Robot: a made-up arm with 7 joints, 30 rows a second.
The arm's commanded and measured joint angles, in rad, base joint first. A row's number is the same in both.
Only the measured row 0 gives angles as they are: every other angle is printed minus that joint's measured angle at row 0.
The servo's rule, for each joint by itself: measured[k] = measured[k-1] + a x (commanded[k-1-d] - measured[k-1]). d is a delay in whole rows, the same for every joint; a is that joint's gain. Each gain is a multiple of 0.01, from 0.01 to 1. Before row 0 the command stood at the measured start. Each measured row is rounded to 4 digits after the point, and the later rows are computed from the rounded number. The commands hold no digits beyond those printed.
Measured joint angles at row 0: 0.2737, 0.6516, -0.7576, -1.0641, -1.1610, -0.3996, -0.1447
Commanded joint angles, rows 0 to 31: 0.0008, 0.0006, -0.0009, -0.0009, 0.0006, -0.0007, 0.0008; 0.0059, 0.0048, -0.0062, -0.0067, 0.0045, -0.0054, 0.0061; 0.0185, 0.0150, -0.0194, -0.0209, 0.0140, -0.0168, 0.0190; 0.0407, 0.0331, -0.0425, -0.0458, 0.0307, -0.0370, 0.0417; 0.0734, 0.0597, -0.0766, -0.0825, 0.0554, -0.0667, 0.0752; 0.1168, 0.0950, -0.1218, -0.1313, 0.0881, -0.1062, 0.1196; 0.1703, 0.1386, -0.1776, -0.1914, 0.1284, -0.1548, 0.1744; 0.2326, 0.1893, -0.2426, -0.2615, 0.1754, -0.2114, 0.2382; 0.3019, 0.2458, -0.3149, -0.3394, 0.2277, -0.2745, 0.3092; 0.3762, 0.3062, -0.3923, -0.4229, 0.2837, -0.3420, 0.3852; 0.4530, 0.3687, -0.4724, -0.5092, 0.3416, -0.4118, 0.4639; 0.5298, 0.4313, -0.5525, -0.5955, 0.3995, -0.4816, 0.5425; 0.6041, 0.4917, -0.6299, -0.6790, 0.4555, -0.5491, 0.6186; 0.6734, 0.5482, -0.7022, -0.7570, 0.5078, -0.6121, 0.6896; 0.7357, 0.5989, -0.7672, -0.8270, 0.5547, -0.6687, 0.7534; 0.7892, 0.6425, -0.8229, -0.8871, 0.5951, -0.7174, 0.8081; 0.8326, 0.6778, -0.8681, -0.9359, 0.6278, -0.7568, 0.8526; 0.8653, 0.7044, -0.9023, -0.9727, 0.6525, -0.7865, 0.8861; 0.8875, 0.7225, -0.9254, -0.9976, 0.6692, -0.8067, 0.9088; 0.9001, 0.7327, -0.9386, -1.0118, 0.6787, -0.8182, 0.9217; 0.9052, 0.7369, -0.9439, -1.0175, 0.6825, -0.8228, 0.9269; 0.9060, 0.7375, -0.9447, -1.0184, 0.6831, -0.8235, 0.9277; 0.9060, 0.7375, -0.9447, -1.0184, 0.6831, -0.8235, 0.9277; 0.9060, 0.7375, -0.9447, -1.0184, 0.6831, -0.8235, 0.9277; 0.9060, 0.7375, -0.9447, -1.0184, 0.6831, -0.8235, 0.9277; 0.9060, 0.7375, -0.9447, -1.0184, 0.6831, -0.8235, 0.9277; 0.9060, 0.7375, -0.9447, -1.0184, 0.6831, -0.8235, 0.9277; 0.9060, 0.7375, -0.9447, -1.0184, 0.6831, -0.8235, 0.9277; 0.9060, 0.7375, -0.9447, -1.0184, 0.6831, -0.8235, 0.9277; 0.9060, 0.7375, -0.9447, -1.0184, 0.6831, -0.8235, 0.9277; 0.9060, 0.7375, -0.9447, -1.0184, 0.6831, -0.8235, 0.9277; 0.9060, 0.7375, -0.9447, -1.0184, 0.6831, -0.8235, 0.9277
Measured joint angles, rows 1 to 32: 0.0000, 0.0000, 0.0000, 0.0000, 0.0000, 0.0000, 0.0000; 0.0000, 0.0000, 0.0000, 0.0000, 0.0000, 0.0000, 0.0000; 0.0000, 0.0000, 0.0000, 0.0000, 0.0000, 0.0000, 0.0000; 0.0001, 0.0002, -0.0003, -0.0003, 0.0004, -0.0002, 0.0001; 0.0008, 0.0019, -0.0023, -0.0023, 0.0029, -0.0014, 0.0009; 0.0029, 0.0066, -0.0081, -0.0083, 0.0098, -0.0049, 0.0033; 0.0074, 0.0161, -0.0198, -0.0203, 0.0228, -0.0123, 0.0083; 0.0153, 0.0318, -0.0391, -0.0402, 0.0430, -0.0248, 0.0170; 0.0275, 0.0546, -0.0672, -0.0694, 0.0710, -0.0435, 0.0303; 0.0446, 0.0848, -0.1047, -0.1084, 0.1066, -0.0691, 0.0490; 0.0672, 0.1224, -0.1516, -0.1574, 0.1493, -0.1018, 0.0736; 0.0954, 0.1668, -0.2071, -0.2156, 0.1979, -0.1415, 0.1042; 0.1291, 0.2170, -0.2701, -0.2819, 0.2511, -0.1876, 0.1407; 0.1680, 0.2716, -0.3389, -0.3546, 0.3072, -0.2392, 0.1827; 0.2114, 0.3291, -0.4115, -0.4317, 0.3644, -0.2950, 0.2295; 0.2585, 0.3876, -0.4858, -0.5108, 0.4209, -0.3534, 0.2801; 0.3083, 0.4454, -0.5594, -0.5896, 0.4748, -0.4129, 0.3333; 0.3596, 0.5007, -0.6301, -0.6656, 0.5243, -0.4717, 0.3879; 0.4112, 0.5517, -0.6957, -0.7365, 0.5682, -0.5282, 0.4425; 0.4618, 0.5971, -0.7543, -0.8003, 0.6052, -0.5808, 0.4958; 0.5102, 0.6357, -0.8046, -0.8555, 0.6345, -0.6281, 0.5465; 0.5555, 0.6669, -0.8457, -0.9010, 0.6560, -0.6692, 0.5936; 0.5969, 0.6906, -0.8773, -0.9365, 0.6701, -0.7035, 0.6363; 0.6339, 0.7073, -0.8999, -0.9624, 0.6778, -0.7309, 0.6741; 0.6666, 0.7182, -0.9151, -0.9803, 0.6811, -0.7522, 0.7071; 0.6953, 0.7251, -0.9252, -0.9925, 0.6823, -0.7686, 0.7358; 0.7206, 0.7296, -0.9318, -1.0008, 0.6828, -0.7812, 0.7607; 0.7428, 0.7324, -0.9362, -1.0064, 0.6830, -0.7909, 0.7824; 0.7624, 0.7342, -0.9391, -1.0102, 0.6831, -0.7984, 0.8013; 0.7796, 0.7354, -0.9410, -1.0128, 0.6831, -0.8042, 0.8177; 0.7948, 0.7362, -0.9423, -1.0146, 0.6831, -0.8086, 0.8320; 0.8081, 0.7367, -0.9431, -1.0158, 0.6831, -0.8120, 0.8444
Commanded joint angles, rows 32 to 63: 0.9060, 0.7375, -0.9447, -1.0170, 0.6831, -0.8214, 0.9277; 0.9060, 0.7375, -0.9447, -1.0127, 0.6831, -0.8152, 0.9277; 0.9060, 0.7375, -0.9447, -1.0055, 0.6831, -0.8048, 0.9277; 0.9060, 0.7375, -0.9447, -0.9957, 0.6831, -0.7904, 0.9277; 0.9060, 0.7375, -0.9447, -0.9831, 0.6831, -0.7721, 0.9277; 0.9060, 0.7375, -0.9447, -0.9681, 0.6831, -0.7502, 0.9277; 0.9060, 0.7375, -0.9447, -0.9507, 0.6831, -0.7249, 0.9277; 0.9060, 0.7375, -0.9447, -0.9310, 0.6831, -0.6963, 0.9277; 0.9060, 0.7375, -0.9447, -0.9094, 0.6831, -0.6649, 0.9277; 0.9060, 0.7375, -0.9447, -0.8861, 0.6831, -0.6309, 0.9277; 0.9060, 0.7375, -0.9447, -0.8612, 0.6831, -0.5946, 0.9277; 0.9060, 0.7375, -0.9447, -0.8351, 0.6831, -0.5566, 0.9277; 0.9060, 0.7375, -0.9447, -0.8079, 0.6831, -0.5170, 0.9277; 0.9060, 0.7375, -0.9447, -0.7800, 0.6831, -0.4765, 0.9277; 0.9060, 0.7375, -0.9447, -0.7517, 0.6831, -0.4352, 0.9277; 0.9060, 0.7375, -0.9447, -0.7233, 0.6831, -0.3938, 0.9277; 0.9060, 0.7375, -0.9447, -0.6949, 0.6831, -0.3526, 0.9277; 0.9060, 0.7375, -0.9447, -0.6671, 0.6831, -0.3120, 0.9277; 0.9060, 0.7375, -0.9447, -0.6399, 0.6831, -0.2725, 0.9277; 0.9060, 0.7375, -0.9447, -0.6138, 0.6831, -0.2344, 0.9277; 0.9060, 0.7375, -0.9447, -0.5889, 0.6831, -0.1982, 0.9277; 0.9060, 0.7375, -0.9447, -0.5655, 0.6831, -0.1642, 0.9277; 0.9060, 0.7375, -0.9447, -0.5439, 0.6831, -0.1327, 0.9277; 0.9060, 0.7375, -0.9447, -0.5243, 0.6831, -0.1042, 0.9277; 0.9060, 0.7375, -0.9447, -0.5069, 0.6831, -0.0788, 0.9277; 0.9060, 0.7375, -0.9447, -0.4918, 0.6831, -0.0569, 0.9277; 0.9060, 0.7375, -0.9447, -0.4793, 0.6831, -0.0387, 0.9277; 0.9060, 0.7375, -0.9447, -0.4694, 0.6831, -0.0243, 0.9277; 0.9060, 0.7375, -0.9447, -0.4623, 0.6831, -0.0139, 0.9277; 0.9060, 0.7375, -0.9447, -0.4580, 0.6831, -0.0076, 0.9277; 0.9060, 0.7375, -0.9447, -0.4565, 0.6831, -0.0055, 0.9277; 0.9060, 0.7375, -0.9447, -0.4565, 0.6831, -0.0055, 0.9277
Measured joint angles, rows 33 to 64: 0.8198, 0.7370, -0.9436, -1.0166, 0.6831, -0.8146, 0.8552; 0.8301, 0.7372, -0.9440, -1.0172, 0.6831, -0.8166, 0.8646; 0.8392, 0.7373, -0.9442, -1.0176, 0.6831, -0.8182, 0.8728; 0.8472, 0.7374, -0.9444, -1.0174, 0.6831, -0.8189, 0.8799; 0.8543, 0.7374, -0.9445, -1.0159, 0.6831, -0.8180, 0.8861; 0.8605, 0.7374, -0.9446, -1.0126, 0.6831, -0.8150, 0.8915; 0.8660, 0.7374, -0.9446, -1.0072, 0.6831, -0.8093, 0.8962; 0.8708, 0.7374, -0.9446, -0.9995, 0.6831, -0.8007, 0.9003; 0.8750, 0.7374, -0.9446, -0.9895, 0.6831, -0.7891, 0.9039; 0.8787, 0.7374, -0.9446, -0.9771, 0.6831, -0.7743, 0.9070; 0.8820, 0.7374, -0.9446, -0.9623, 0.6831, -0.7564, 0.9097; 0.8849, 0.7374, -0.9446, -0.9454, 0.6831, -0.7354, 0.9120; 0.8874, 0.7374, -0.9446, -0.9264, 0.6831, -0.7114, 0.9140; 0.8896, 0.7374, -0.9446, -0.9055, 0.6831, -0.6845, 0.9158; 0.8916, 0.7374, -0.9446, -0.8830, 0.6831, -0.6551, 0.9173; 0.8933, 0.7374, -0.9446, -0.8590, 0.6831, -0.6233, 0.9187; 0.8948, 0.7374, -0.9446, -0.8337, 0.6831, -0.5895, 0.9199; 0.8961, 0.7374, -0.9446, -0.8075, 0.6831, -0.5540, 0.9209; 0.8973, 0.7374, -0.9446, -0.7806, 0.6831, -0.5172, 0.9218; 0.8983, 0.7374, -0.9446, -0.7532, 0.6831, -0.4793, 0.9226; 0.8992, 0.7374, -0.9446, -0.7256, 0.6831, -0.4408, 0.9233; 0.9000, 0.7374, -0.9446, -0.6982, 0.6831, -0.4021, 0.9239; 0.9007, 0.7374, -0.9446, -0.6712, 0.6831, -0.3635, 0.9244; 0.9013, 0.7374, -0.9446, -0.6449, 0.6831, -0.3255, 0.9248; 0.9019, 0.7374, -0.9446, -0.6195, 0.6831, -0.2884, 0.9252; 0.9024, 0.7374, -0.9446, -0.5953, 0.6831, -0.2526, 0.9255; 0.9028, 0.7374, -0.9446, -0.5726, 0.6831, -0.2185, 0.9258; 0.9032, 0.7374, -0.9446, -0.5516, 0.6831, -0.1864, 0.9260; 0.9035, 0.7374, -0.9446, -0.5325, 0.6831, -0.1566, 0.9262; 0.9038, 0.7374, -0.9446, -0.5155, 0.6831, -0.1295, 0.9264; 0.9041, 0.7374, -0.9446, -0.5007, 0.6831, -0.1053, 0.9266; 0.9043, 0.7374, -0.9446, -0.4884, 0.6831, -0.0843, 0.9267
